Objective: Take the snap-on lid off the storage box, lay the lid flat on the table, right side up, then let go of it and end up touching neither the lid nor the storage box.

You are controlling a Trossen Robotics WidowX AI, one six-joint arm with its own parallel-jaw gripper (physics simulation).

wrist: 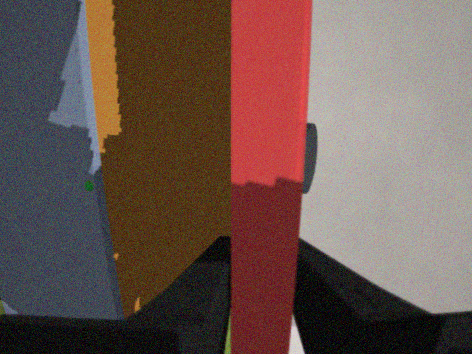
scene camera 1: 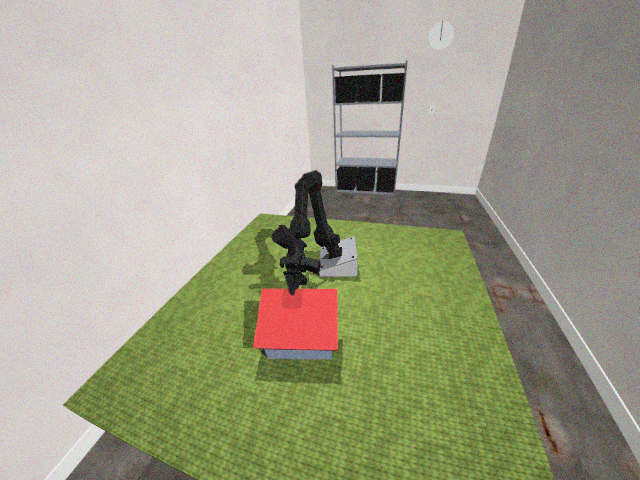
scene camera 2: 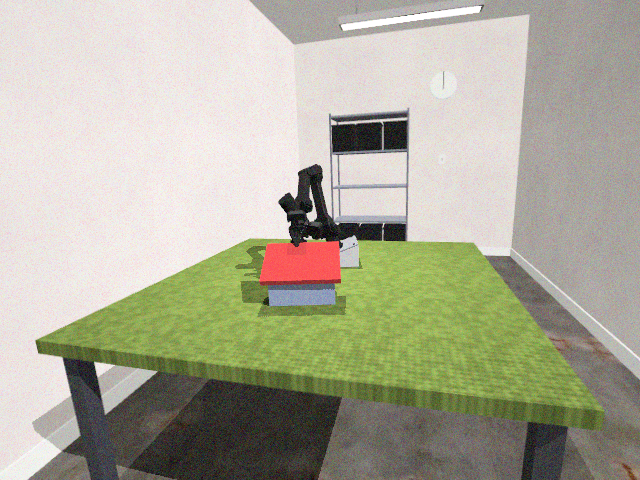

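Note:
The red lid (scene camera 1: pixel 299 322) (scene camera 2: pixel 302 266) (wrist: pixel 270 100) is tilted over the blue-grey storage box (scene camera 1: pixel 298 354) (scene camera 2: pixel 301 295) (wrist: pixel 45 225), its far edge raised and its near edge low at the box's near side. My gripper (scene camera 1: pixel 292 292) (scene camera 2: pixel 296 243) (wrist: pixel 257 248) is shut on the lid's far edge, which runs between the fingers in the wrist view. A gap shows between the lid and the box wall there, with an orange-brown surface in it. The box stands upright on the table. Whether the lid's near edge touches the box is hidden.
The green table top (scene camera 1: pixel 413 335) (scene camera 2: pixel 413 299) extends around the box. The arm's light grey wedge-shaped block (scene camera 1: pixel 341 267) (scene camera 2: pixel 350 255) stands behind the box, a little to the right. The left wall runs along the table's left side. A shelf unit (scene camera 1: pixel 369 67) (scene camera 2: pixel 369 115) stands at the back wall.

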